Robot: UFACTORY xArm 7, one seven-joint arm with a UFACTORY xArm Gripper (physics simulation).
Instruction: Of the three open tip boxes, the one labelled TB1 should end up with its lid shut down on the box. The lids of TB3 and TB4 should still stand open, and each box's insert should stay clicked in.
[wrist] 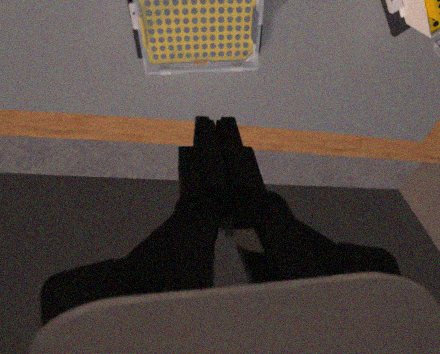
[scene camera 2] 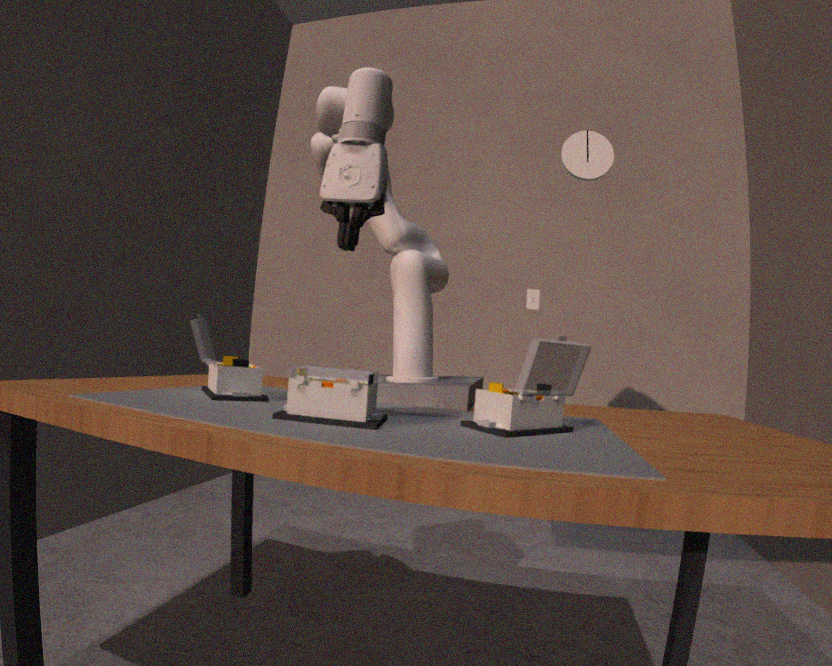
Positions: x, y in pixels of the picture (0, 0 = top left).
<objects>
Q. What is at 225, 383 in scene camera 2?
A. A tip box.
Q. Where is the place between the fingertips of my gripper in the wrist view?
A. At 210, 142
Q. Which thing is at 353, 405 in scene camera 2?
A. A tip box.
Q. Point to a grey mat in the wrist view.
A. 344, 74
</objects>
